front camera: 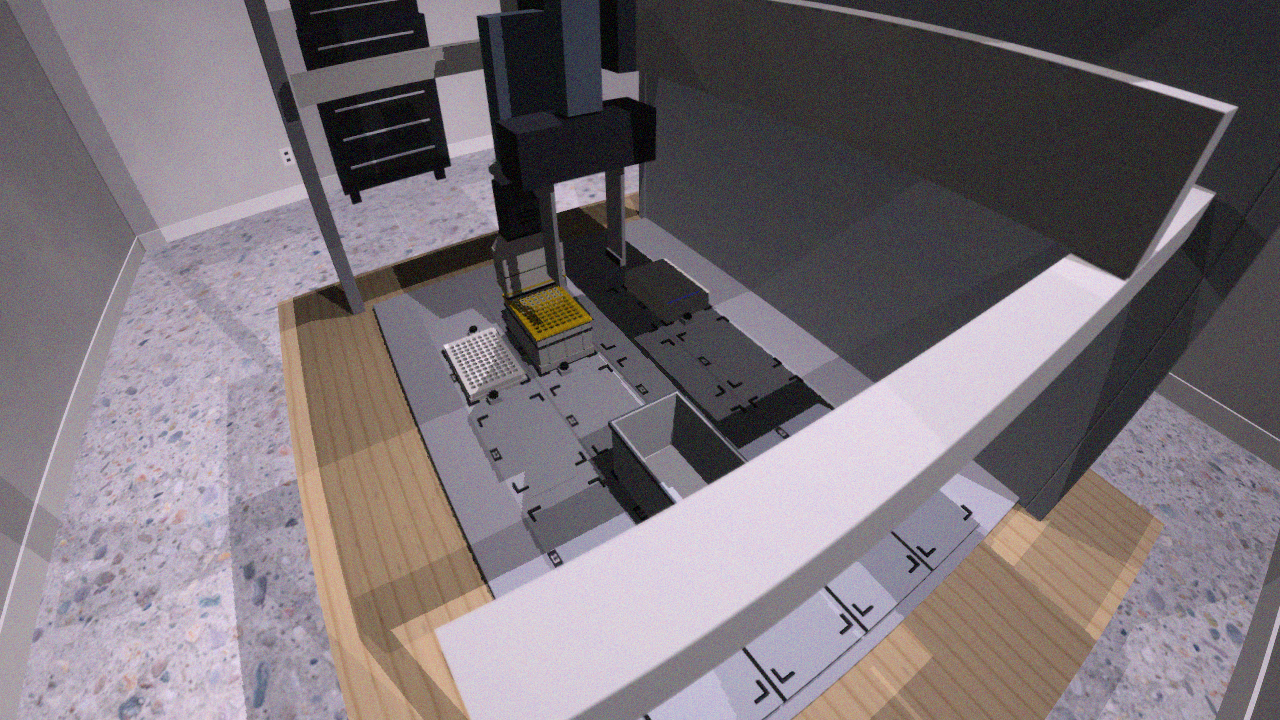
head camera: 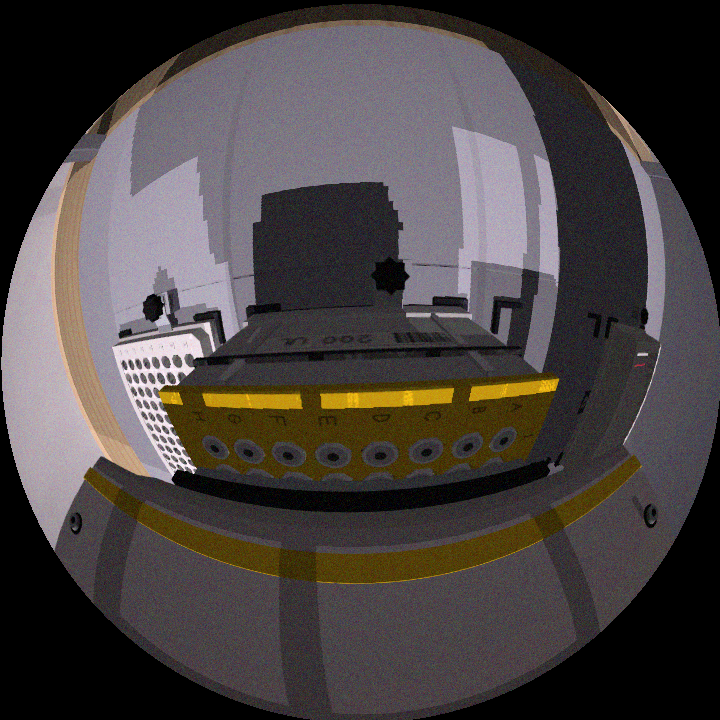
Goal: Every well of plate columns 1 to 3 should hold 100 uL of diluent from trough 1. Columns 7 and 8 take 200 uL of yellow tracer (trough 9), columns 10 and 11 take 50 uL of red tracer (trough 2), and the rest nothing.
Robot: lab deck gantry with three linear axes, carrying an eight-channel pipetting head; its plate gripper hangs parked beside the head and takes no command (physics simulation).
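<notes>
The pipetting head (front camera: 523, 259) is low over the rear part of the yellow tip rack (front camera: 556, 313) (head camera: 355, 431). In the head view, a row of tips stands in the rack below letters A to H, and a second row partly shows. The head's lower edge hides the rest, and its channel ends are hidden. The white well plate (front camera: 483, 360) (head camera: 151, 345) lies beside the rack; no liquid colour is discernible. The dark trough block (front camera: 657, 284) (head camera: 614, 376) stands across the dark strip; a red line and a faint blue line show on it. The parked plate gripper (front camera: 588, 271) hangs open and empty beside the head.
An open grey bin (front camera: 640, 426) stands on the deck towards the front. Black knobs (head camera: 390, 275) (head camera: 153, 307) stand near the rack and plate. A white beam (front camera: 760, 465) crosses the front of the machine. A dark drawer cabinet (front camera: 384, 125) stands behind the bench.
</notes>
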